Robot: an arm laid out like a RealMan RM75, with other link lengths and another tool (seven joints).
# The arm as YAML. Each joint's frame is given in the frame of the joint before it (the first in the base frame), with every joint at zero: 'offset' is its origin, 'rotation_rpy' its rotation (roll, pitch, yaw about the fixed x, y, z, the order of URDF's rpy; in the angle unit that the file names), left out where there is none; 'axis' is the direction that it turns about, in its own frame. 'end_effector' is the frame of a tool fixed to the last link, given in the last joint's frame.
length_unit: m
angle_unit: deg
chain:
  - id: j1
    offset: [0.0, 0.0, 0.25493]
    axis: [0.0, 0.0, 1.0]
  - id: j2
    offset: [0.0, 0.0, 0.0]
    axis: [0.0, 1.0, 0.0]
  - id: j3
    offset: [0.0, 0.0, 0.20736]
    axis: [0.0, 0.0, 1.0]
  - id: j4
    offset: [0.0, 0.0, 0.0]
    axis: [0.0, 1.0, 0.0]
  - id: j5
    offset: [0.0, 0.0, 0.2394]
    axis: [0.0, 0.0, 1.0]
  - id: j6
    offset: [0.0, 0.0, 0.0]
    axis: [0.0, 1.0, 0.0]
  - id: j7
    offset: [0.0, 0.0, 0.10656]
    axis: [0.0, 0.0, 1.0]
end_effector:
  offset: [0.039, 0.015, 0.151]
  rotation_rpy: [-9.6, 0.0, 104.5]
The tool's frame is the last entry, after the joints.
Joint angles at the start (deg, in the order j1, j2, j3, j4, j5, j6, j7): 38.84, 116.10, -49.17, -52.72, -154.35, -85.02, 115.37
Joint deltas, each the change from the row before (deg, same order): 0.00, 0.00, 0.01, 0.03, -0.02, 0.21, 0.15; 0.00, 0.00, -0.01, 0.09, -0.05, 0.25, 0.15; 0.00, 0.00, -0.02, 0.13, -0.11, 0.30, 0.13; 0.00, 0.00, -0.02, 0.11, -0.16, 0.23, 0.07; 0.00, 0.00, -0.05, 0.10, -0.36, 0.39, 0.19; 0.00, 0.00, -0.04, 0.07, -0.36, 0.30, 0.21; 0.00, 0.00, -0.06, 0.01, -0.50, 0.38, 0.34; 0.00, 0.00, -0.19, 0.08, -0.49, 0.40, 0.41; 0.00, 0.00, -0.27, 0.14, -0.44, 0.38, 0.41; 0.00, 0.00, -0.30, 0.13, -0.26, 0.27, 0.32; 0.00, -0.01, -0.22, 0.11, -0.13, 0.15, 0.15; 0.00, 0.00, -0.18, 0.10, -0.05, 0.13, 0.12; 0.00, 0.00, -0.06, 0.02, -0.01, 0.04, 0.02; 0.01, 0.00, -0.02, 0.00, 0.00, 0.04, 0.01
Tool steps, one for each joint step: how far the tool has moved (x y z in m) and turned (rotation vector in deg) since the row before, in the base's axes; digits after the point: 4 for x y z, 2 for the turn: 0.0003, 0.0007, 0.0001, 0.23, -0.03, -0.10; 0.0005, 0.0006, -0.0001, 0.20, -0.07, -0.13; 0.0009, 0.0005, -0.0001, 0.19, -0.13, -0.13; 0.0010, 0.0003, 0.0000, 0.11, -0.18, -0.09; 0.0019, 0.0007, 0.0005, 0.24, -0.41, -0.16; 0.0017, 0.0004, 0.0006, 0.19, -0.39, -0.19; 0.0022, 0.0008, 0.0011, 0.31, -0.54, -0.26; 0.0022, 0.0004, 0.0007, 0.23, -0.58, -0.29; 0.0021, 0.0001, 0.0002, 0.13, -0.55, -0.29; 0.0013, -0.0001, -0.0002, 0.02, -0.39, -0.19; 0.0008, -0.0002, -0.0002, -0.05, -0.23, -0.08; 0.0004, -0.0001, -0.0004, -0.04, -0.13, -0.06; 0.0001, 0.0000, -0.0001, -0.01, -0.04, 0.01; 0.0000, 0.0002, 0.0000, 0.03, -0.02, 0.02
